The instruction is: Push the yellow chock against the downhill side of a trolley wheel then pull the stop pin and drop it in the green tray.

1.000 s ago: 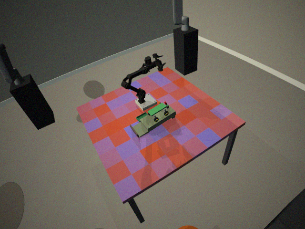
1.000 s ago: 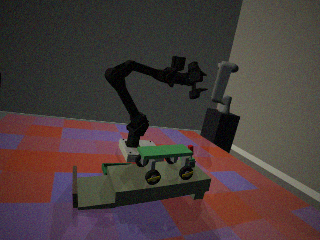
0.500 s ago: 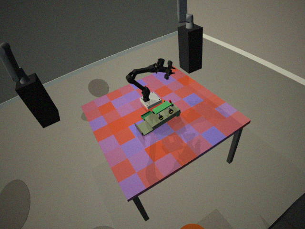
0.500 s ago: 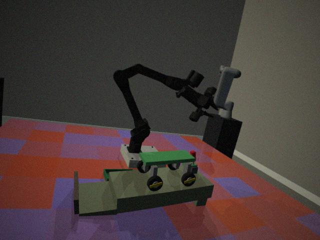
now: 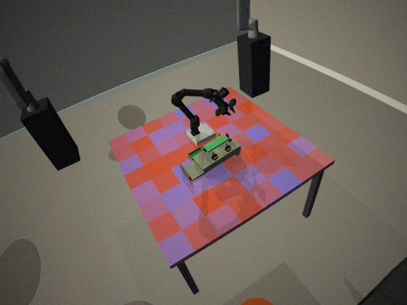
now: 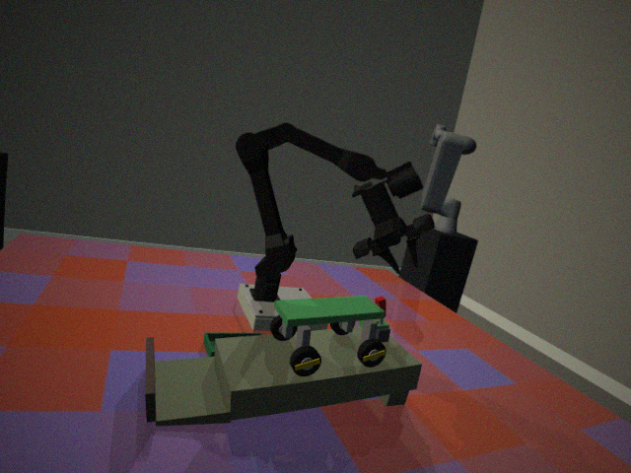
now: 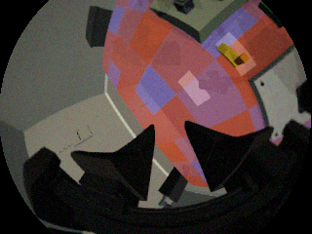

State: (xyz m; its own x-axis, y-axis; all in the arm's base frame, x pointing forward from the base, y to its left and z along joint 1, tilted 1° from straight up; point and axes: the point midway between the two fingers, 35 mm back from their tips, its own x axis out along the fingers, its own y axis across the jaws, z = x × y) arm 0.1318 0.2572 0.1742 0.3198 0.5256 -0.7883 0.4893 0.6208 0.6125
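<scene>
Right now the yellow chock is 30 mm ahead of my gripper tip, 140 mm to the right of it and 160 mm below it. From my gripper tip the other things lie so: dark end board: 180 mm ahead, 520 mm to the right, 150 mm below; then red-headed stop pin: 150 mm ahead, 140 mm to the right, 50 mm below; then green tray: 50 mm ahead, 370 mm to the right, 190 mm below.
</scene>
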